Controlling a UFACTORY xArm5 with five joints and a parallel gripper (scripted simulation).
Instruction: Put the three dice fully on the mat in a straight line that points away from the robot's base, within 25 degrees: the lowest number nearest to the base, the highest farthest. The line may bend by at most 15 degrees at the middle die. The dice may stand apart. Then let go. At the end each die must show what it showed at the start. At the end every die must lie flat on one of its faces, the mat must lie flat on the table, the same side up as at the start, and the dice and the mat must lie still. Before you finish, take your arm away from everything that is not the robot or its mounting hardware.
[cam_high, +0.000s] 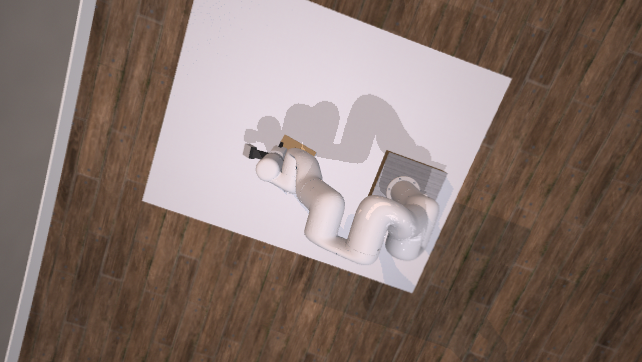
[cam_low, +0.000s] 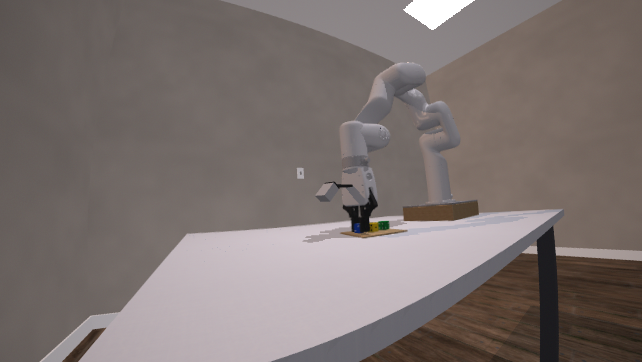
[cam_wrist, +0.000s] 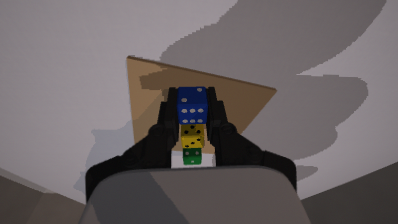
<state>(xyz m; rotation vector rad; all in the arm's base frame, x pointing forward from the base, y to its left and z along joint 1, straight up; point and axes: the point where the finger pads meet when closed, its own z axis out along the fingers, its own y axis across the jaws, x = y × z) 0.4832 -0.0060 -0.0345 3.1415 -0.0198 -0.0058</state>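
My hand is 10 mm above the blue die. From my hand the other things lie so: tan mat (50 mm behind, 30 mm below); yellow die (50 mm behind, 10 mm below); green die (100 mm behind, 10 mm below).
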